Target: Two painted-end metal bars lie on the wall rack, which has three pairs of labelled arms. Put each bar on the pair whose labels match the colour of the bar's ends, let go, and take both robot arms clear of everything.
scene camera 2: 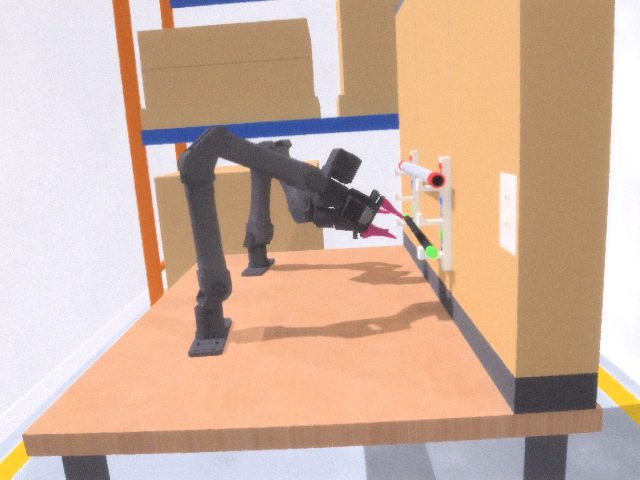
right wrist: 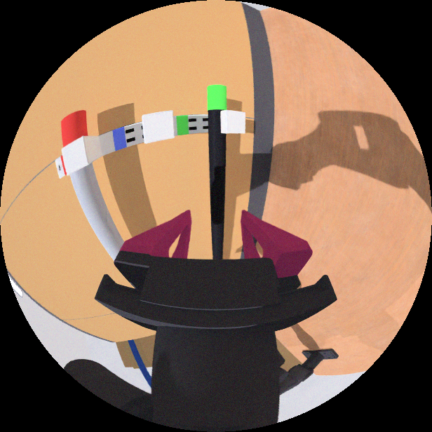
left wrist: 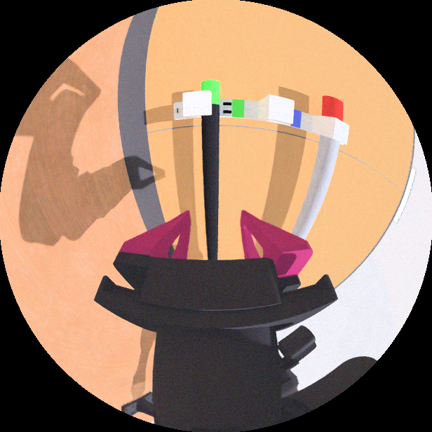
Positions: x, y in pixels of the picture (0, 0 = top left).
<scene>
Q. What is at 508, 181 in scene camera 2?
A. A white socket plate.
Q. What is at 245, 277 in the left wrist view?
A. The left gripper.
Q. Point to a thin black bar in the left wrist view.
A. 209, 123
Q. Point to a tan wall panel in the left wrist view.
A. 251, 58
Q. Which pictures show the right gripper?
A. Scene camera 2 and the right wrist view only.
</scene>
